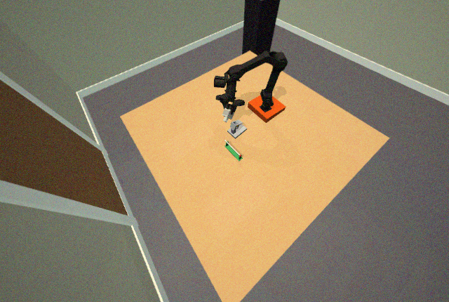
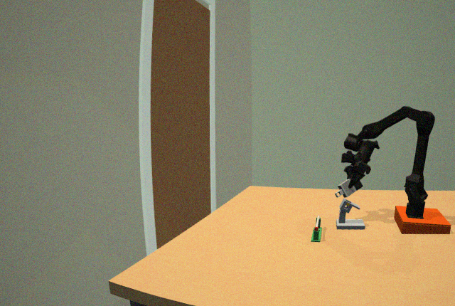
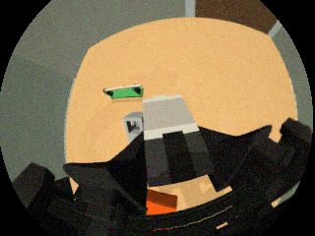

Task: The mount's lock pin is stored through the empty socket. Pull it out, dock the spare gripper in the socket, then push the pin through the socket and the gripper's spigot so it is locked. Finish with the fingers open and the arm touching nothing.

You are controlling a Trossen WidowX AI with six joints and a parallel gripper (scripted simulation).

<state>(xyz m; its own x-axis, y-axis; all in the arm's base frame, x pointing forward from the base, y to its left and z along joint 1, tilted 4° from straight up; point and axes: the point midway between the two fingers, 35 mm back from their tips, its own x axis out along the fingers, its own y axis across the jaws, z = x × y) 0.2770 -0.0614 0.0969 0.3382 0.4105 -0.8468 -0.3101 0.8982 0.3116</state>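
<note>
Now: gripper tip 18 cm to the right of the green bracket, 11 cm above it and 9 cm short of it. From my gripper tip the other things lie so: spare gripper (right at my gripper tip); then grey mount (9 cm below, 7 cm to the left, 2 cm behind).
</note>
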